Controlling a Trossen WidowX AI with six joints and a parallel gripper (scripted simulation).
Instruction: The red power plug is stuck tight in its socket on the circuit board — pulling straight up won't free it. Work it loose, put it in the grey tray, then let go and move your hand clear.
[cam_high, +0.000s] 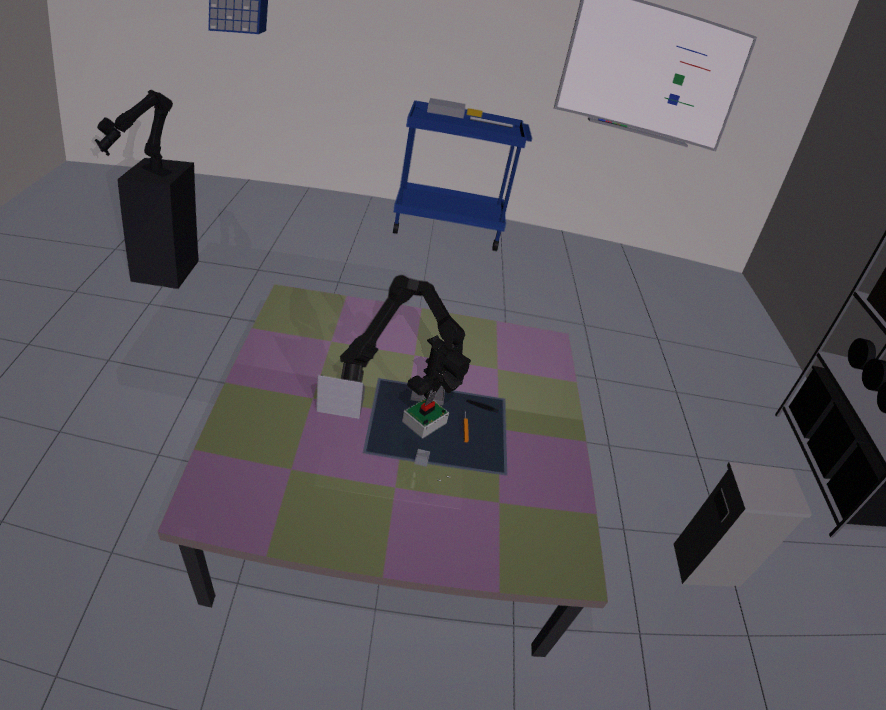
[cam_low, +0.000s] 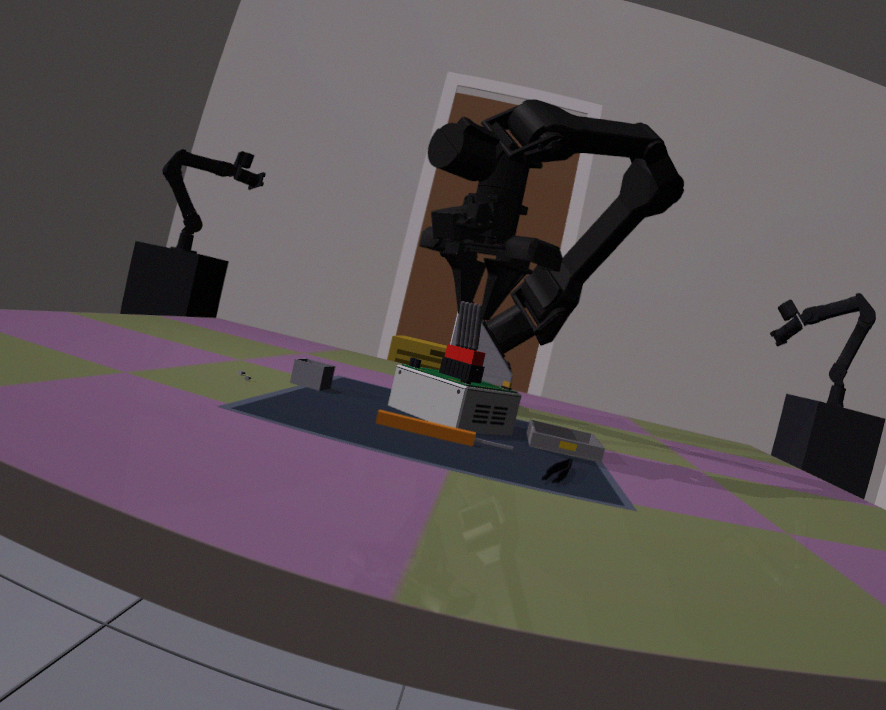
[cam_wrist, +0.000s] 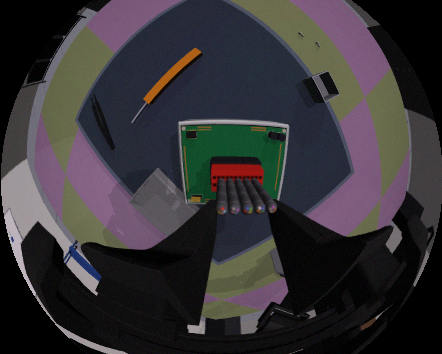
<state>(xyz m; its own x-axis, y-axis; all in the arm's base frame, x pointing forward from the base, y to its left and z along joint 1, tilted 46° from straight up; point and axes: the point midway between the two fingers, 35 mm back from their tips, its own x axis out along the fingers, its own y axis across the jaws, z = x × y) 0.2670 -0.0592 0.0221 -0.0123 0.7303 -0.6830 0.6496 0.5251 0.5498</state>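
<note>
My gripper tip is 40 mm above the red power plug. Also, from my gripper tip: dark mat 50 mm ahead, 130 mm below.
</note>
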